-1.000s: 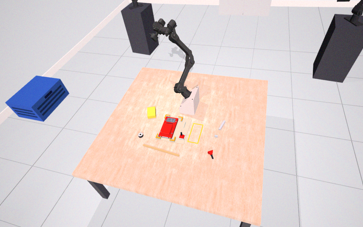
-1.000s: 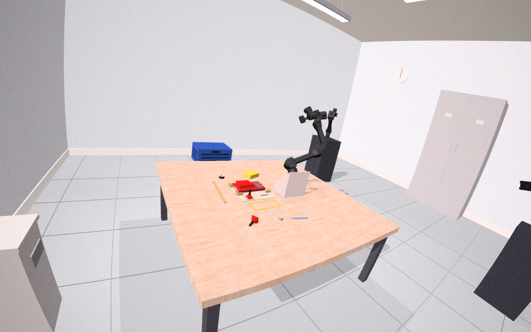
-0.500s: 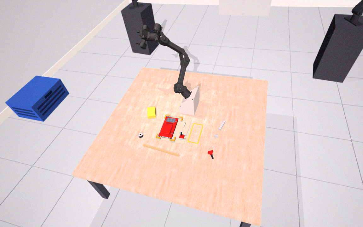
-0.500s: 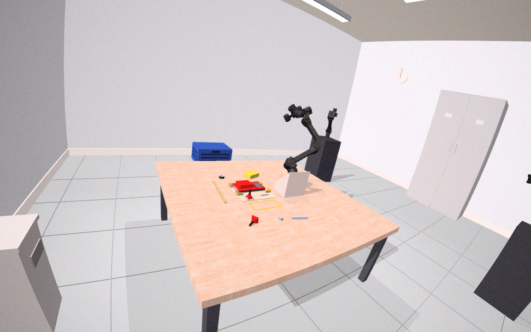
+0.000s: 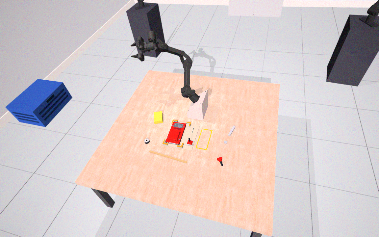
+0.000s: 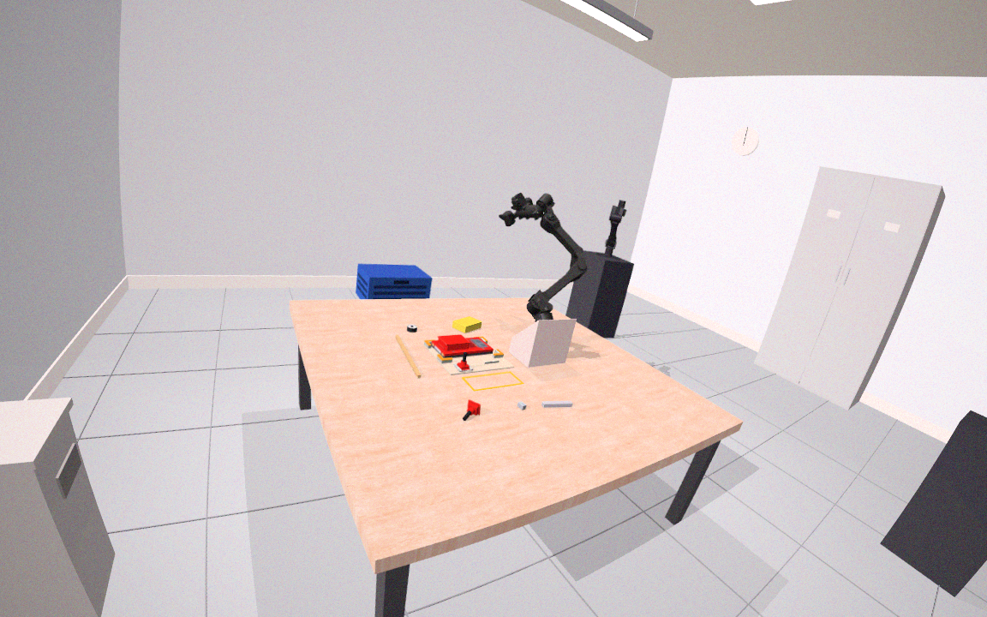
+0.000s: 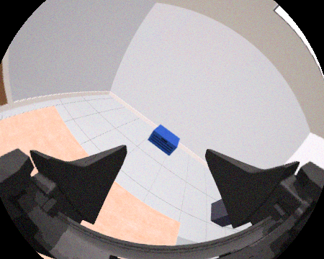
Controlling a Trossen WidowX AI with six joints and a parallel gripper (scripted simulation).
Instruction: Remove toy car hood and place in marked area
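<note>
The red hood is 35 cm ahead of my gripper tip, 47 cm to the left of it and 43 cm below it. From my gripper tip the other things lie so: black wheel: 45 cm ahead, 28 cm to the left, 46 cm below; wooden stick: 53 cm ahead, 50 cm to the left, 47 cm below; yellow block: 21 cm ahead, 25 cm to the left, 46 cm below.
</note>
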